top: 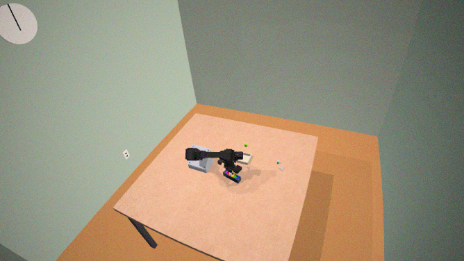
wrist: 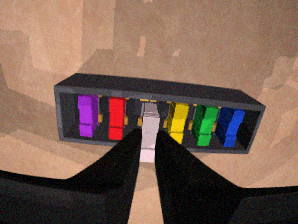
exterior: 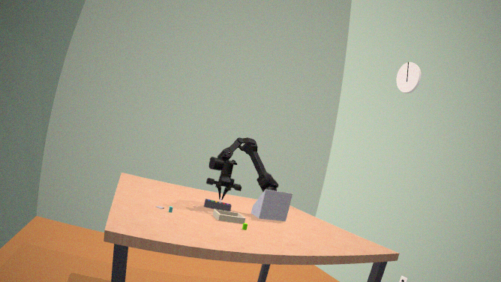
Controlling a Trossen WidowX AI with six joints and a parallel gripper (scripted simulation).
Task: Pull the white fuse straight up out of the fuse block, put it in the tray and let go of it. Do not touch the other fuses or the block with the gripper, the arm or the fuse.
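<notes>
Right now the tray is 20 mm behind my gripper tip, 210 mm to the left of it and 50 mm below it. Also, from my gripper tip: green cube 60 mm behind, 360 mm to the left, 40 mm below; then teal block 270 mm ahead, 290 mm to the left, 40 mm below; then white fuse 10 mm below.
</notes>
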